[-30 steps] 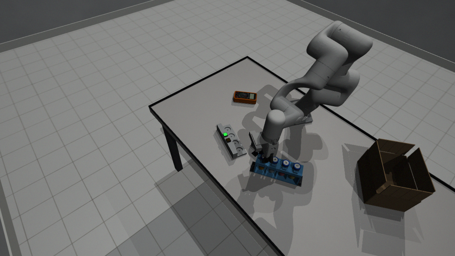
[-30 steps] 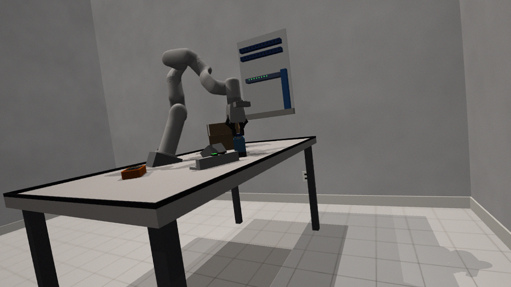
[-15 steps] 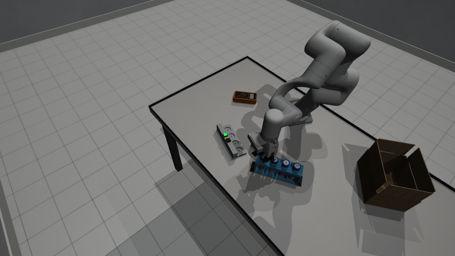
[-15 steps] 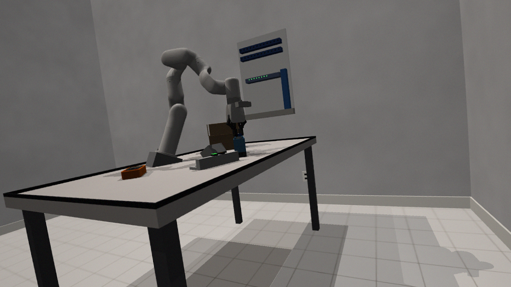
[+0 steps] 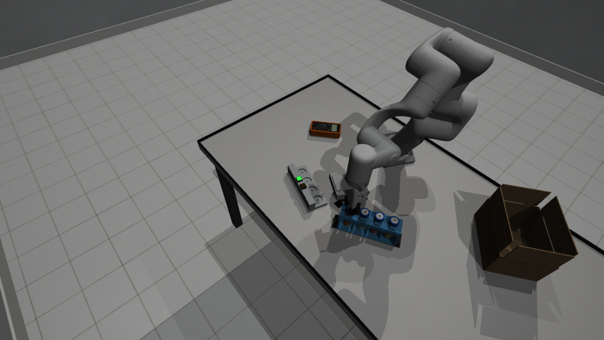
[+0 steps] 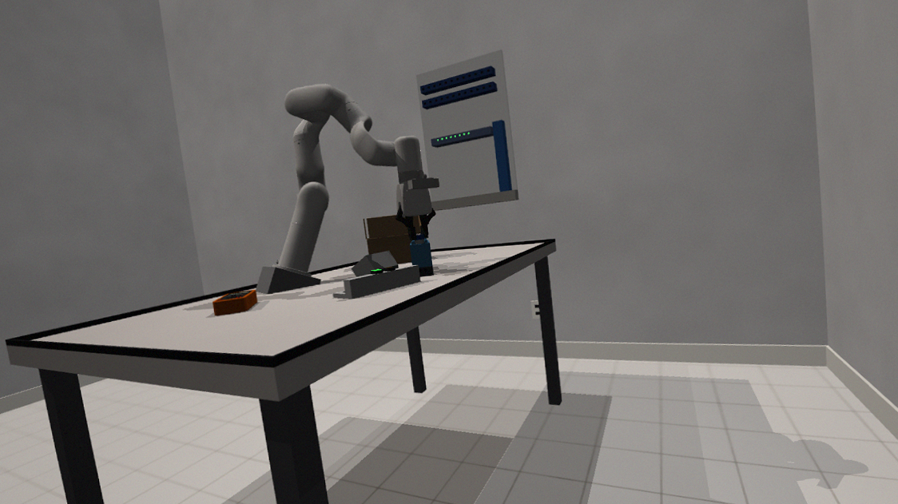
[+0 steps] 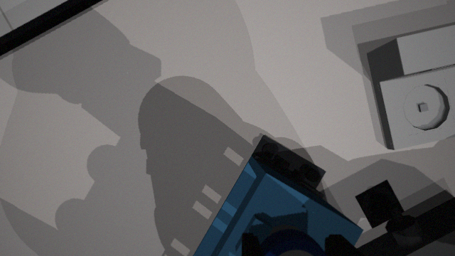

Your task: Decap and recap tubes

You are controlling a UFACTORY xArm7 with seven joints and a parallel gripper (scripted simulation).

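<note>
Right now the cap 4 is 1 cm below my hand. The rest, counted from my hand: cap 3: 4 cm behind, 4 cm to the left, 1 cm below; cap 2: 7 cm behind, 8 cm to the left, 1 cm below; cap 1: 10 cm behind, 12 cm to the left, 1 cm below.
</note>
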